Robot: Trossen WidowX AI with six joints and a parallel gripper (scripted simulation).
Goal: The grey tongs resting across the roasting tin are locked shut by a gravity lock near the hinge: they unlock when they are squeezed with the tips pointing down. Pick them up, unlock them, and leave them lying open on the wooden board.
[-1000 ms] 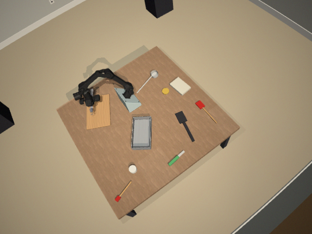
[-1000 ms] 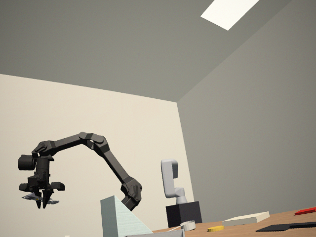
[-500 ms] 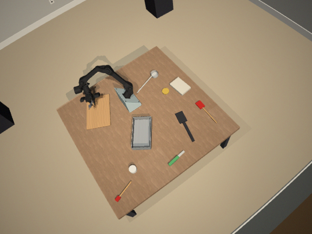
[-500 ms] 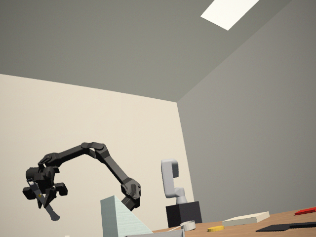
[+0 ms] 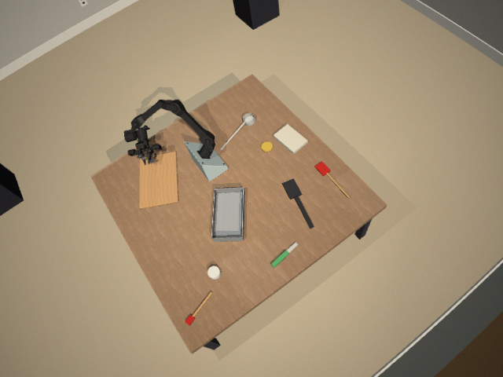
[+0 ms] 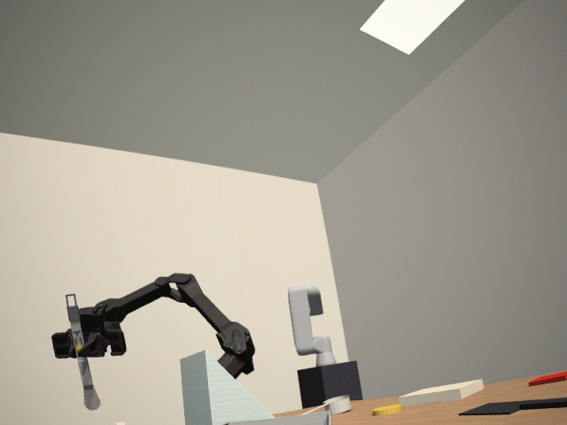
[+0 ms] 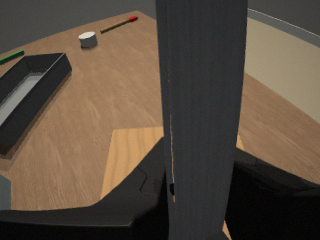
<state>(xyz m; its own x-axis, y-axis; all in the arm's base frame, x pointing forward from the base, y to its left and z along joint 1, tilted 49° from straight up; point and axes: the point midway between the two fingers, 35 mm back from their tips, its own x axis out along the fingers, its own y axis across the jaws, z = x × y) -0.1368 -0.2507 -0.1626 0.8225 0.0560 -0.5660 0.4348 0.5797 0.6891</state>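
The wooden board is 10 mm behind my gripper tip and 190 mm below it. Also, from my gripper tip: grey roasting tin (470 mm ahead, 230 mm to the left, 170 mm below); then black spatula (620 mm ahead, 590 mm to the left, 200 mm below); then cream block (270 mm ahead, 810 mm to the left, 190 mm below).
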